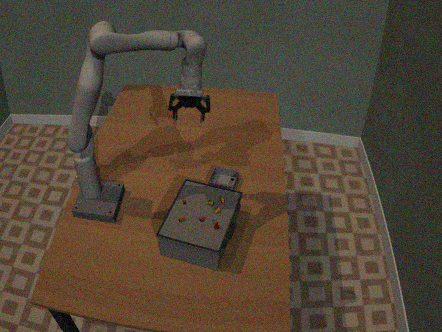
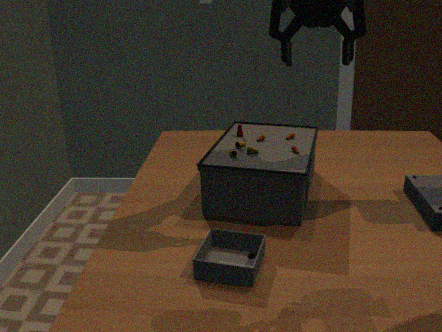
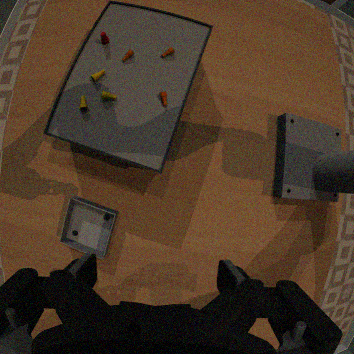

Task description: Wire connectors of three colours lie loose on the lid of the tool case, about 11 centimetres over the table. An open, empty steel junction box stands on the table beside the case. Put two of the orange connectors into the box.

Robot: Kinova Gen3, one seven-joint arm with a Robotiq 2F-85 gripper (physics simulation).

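Frame: origin at the arm's base, x ahead, y left, z up, level; metres.
Seen in the pictures: gripper, fingertip midpoint: [image 1: 188, 120] [image 2: 317, 65] [image 3: 156, 271]; arm's base, link origin: [image 1: 91, 191] [image 3: 325, 172].
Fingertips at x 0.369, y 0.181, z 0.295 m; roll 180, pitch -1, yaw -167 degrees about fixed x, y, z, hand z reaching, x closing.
Observation:
Offsets run from my fingertips to a thing's top centre. Level surfaces: height alone.
Three orange connectors lie apart on the tool case lid: one orange connector {dx +0.128, dy -0.247, dz -0.208 m} [image 1: 202, 219] [image 2: 261, 138] [image 3: 128, 55] nearer the middle, a second orange connector {dx +0.062, dy -0.273, dz -0.208 m} [image 1: 182, 219] [image 2: 290, 136] [image 3: 168, 52], and a third orange connector {dx +0.043, dy -0.186, dz -0.208 m} [image 1: 184, 202] [image 2: 295, 149] [image 3: 164, 98] near the lid's long edge. The tool case {dx +0.120, dy -0.221, dz -0.217 m} [image 1: 190, 250] [image 2: 252, 195] [image 3: 145, 30] is closed. The steel junction box {dx +0.127, dy +0.083, dz -0.296 m} [image 1: 216, 178] [image 2: 223, 272] [image 3: 64, 227] stands open and empty on the table beside the case. My gripper [image 1: 189, 118] [image 2: 317, 61] [image 3: 156, 271] is open and empty, high above the table, away from the lid.
Several yellow connectors, one of them a yellow connector {dx +0.132, dy -0.165, dz -0.205 m} [image 1: 217, 210] [image 2: 252, 150] [image 3: 108, 96], and a red connector {dx +0.183, dy -0.272, dz -0.193 m} [image 1: 216, 226] [image 2: 240, 131] [image 3: 104, 38] also lie on the lid. The arm's base plate [image 1: 97, 207] [image 2: 425, 200] [image 3: 300, 130] is on the table {dz -0.334 m} [image 1: 165, 295] [image 2: 320, 265] [image 3: 260, 55].

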